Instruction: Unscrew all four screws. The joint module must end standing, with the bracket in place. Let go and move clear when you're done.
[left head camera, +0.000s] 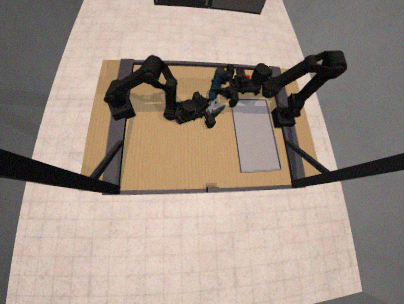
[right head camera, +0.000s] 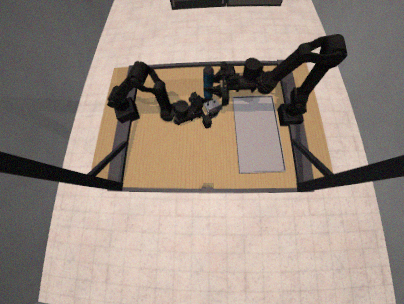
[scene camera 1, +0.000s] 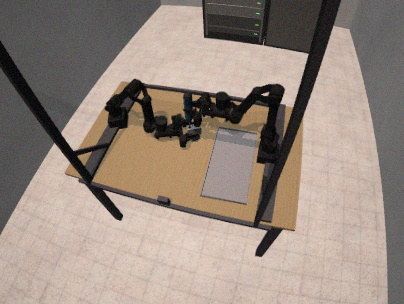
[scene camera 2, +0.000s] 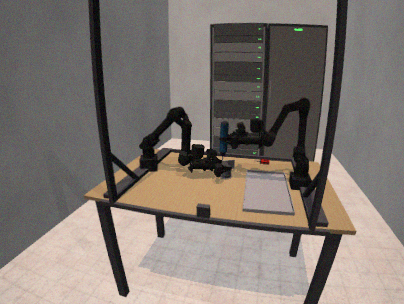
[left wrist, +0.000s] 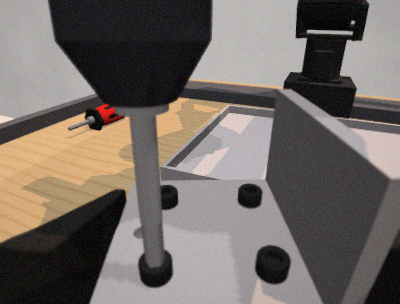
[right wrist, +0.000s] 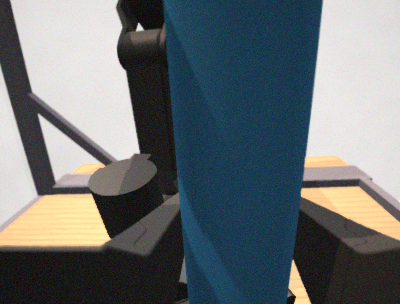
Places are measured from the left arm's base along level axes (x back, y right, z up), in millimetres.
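Where they show: left gripper, fingertip midpoint: (left head camera: 217, 105) (right head camera: 216, 104) (scene camera 1: 197, 128) (scene camera 2: 229, 165) (left wrist: 208, 199); right gripper, fingertip midpoint: (left head camera: 211, 84) (right head camera: 203, 84) (scene camera 1: 184, 106) (scene camera 2: 220, 137) (right wrist: 232, 200); left arm's base at its link origin: (left head camera: 119, 103) (right head camera: 123, 107) (scene camera 1: 116, 114) (scene camera 2: 148, 157); right arm's base at its link origin: (left head camera: 286, 115) (right head camera: 292, 112) (scene camera 1: 268, 150) (scene camera 2: 300, 176) (left wrist: 319, 78).
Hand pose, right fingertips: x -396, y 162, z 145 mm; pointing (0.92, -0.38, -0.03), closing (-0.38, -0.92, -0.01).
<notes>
Things, the pixels of their top centre, and the offset from my right fingertips.
- screwdriver at its top centre: (right head camera: 207, 68) (left head camera: 220, 69) (scene camera 1: 186, 93) (scene camera 2: 223, 121) dy +8, dx -16, dz +89 mm
- shallow grey tray at its top centre: (scene camera 1: 231, 161) (scene camera 2: 267, 187) (right head camera: 257, 130) (left head camera: 255, 132) dy +216, dx -195, dz -202 mm
- red-handled tool at its top centre: (left wrist: 95, 108) (scene camera 2: 262, 159) dy -131, dx -307, dz -189 mm
The grey bracket (left wrist: 200, 237) (right head camera: 212, 105) (scene camera 1: 192, 129) has a flat plate and an upright wall, and sits level on the joint module, which is mostly hidden below. Four black screws stand in the plate: near left (left wrist: 155, 270), near right (left wrist: 272, 264), far left (left wrist: 168, 197) and far right (left wrist: 250, 195). My left gripper (right head camera: 206, 109) is shut on the joint module, fingers on either side. My right gripper (right wrist: 232, 200) is shut on the blue handle of a screwdriver (right wrist: 240, 125) (scene camera 2: 224, 137) (right head camera: 208, 80), held upright. Its grey shaft (left wrist: 147, 190) meets the near left screw's head.
A shallow grey tray (left head camera: 257, 140) (right head camera: 260, 140) (scene camera 2: 267, 195) lies to the right of the module. A red-handled tool (left wrist: 107, 116) (scene camera 2: 264, 161) lies behind it near the table's back edge. A dark frame borders the table, with posts at the front corners.
</notes>
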